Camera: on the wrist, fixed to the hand. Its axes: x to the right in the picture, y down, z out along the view.
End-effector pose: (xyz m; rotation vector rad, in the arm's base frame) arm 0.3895 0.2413 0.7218 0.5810 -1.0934 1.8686
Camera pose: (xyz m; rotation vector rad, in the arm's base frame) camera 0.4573 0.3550 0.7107 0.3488 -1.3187 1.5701
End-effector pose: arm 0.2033 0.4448 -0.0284 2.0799 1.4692 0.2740
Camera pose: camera 0.0925 0.5059 0.0120 1.7443 1.3988 0.5338
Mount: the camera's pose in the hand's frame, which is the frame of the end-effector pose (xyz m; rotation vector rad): 0.0081 -0.0799 -0.1058 -0.3615 0.0562 -0.0659
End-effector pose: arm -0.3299 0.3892 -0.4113 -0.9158 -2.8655 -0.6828
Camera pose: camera -0.3899 0.2903 -0.3460 0.8138 2.7582 1.2310
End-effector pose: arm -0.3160 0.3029 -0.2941 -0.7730 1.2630 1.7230
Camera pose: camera -0.2485 0.2151 -0.3675 -1.0655 0.9598 1.9120
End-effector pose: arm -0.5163 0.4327 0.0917 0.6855 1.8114 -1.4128
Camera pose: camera -0.6062 0.5144 0.1455 0.4847 2.0788 -1.0724
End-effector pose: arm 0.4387 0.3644 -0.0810 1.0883 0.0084 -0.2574
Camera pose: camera 0.4423 0.4205 -0.2013 0.7359 0.1365 -0.2724
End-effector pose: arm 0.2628 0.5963 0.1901 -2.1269 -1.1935 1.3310
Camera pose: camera 0.3184 0.6623 0.2911 -2.3228 -1.5637 1.0841
